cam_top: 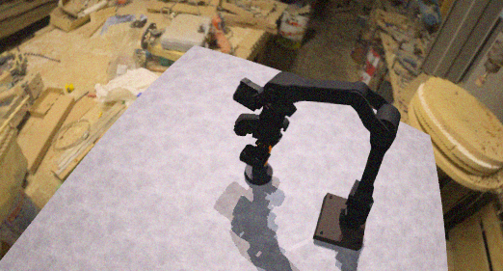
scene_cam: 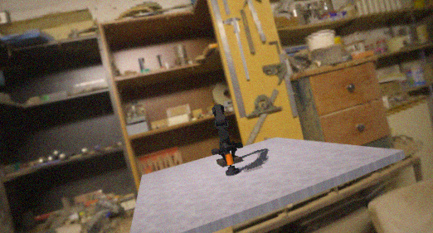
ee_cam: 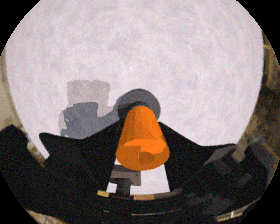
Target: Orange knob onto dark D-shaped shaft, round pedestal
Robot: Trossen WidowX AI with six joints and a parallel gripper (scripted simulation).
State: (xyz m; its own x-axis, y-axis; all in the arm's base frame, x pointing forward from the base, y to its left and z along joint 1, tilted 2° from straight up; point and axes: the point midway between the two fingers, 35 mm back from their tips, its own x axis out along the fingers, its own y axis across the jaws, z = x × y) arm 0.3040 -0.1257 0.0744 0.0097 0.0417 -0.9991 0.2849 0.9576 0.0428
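The round dark pedestal lies 40 mm below my gripper tip and 10 mm behind it. The rest, counted from my gripper tip: orange knob 20 mm above.
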